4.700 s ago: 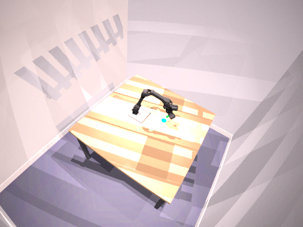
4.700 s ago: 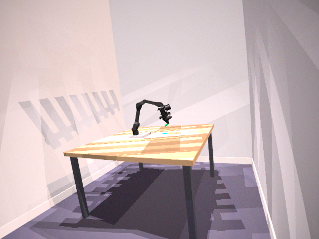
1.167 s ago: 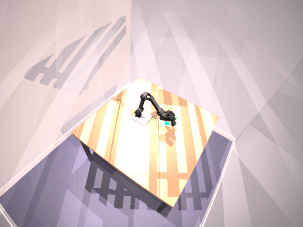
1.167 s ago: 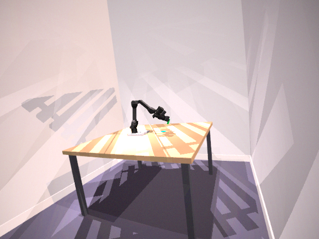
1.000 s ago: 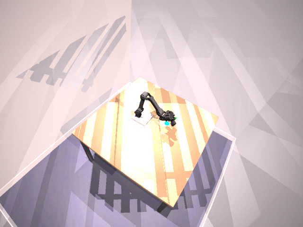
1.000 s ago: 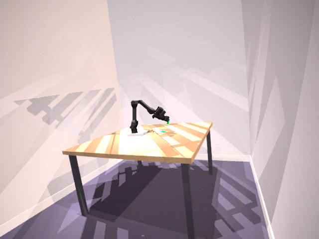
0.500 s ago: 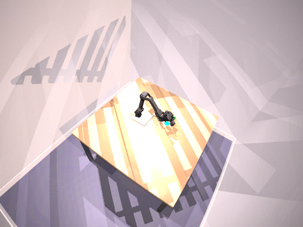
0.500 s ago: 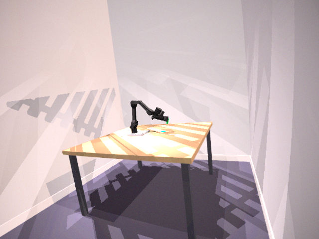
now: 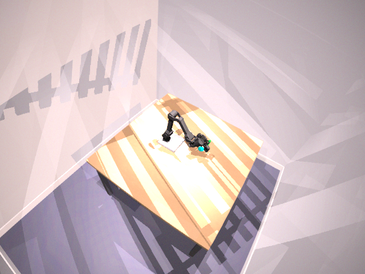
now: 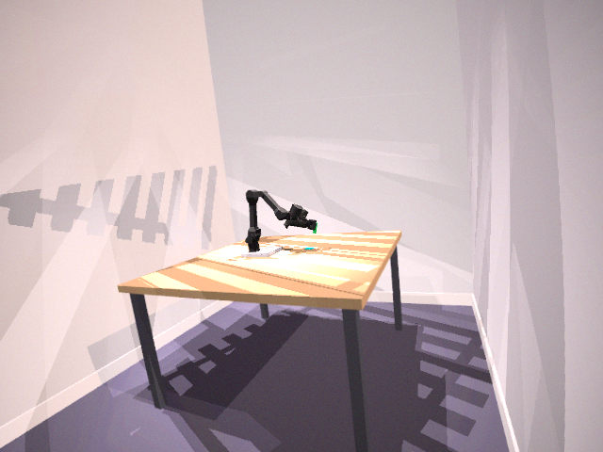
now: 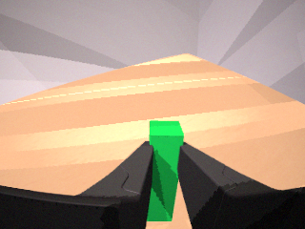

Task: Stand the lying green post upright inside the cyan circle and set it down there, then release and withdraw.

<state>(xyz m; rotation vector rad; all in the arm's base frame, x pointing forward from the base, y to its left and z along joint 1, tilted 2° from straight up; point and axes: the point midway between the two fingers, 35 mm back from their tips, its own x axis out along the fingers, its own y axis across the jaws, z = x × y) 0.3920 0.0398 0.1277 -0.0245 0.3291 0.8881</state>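
Now: the cyan circle 150 mm below my gripper tip and 60 mm behind it. Round my gripper tip: green post (20 mm below).
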